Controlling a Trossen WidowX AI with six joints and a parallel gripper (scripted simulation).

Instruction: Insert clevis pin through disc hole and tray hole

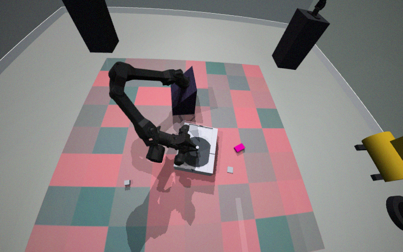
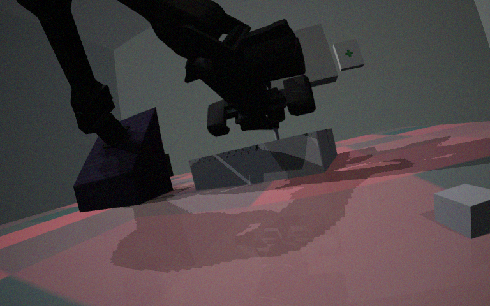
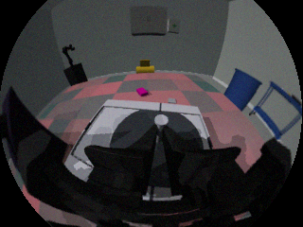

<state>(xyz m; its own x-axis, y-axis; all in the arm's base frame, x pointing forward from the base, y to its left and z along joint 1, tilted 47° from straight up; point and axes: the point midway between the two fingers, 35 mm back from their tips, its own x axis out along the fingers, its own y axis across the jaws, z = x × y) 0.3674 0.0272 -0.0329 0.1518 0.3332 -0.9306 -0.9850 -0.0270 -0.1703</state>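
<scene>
Now: the steel clevis pin 10 mm below my gripper tip. Also, from my gripper tip: dark aluminium disc 30 mm below; grey cube 150 mm ahead, 330 mm to the right, 80 mm below; steel tray 30 mm behind, 40 mm below.
</scene>
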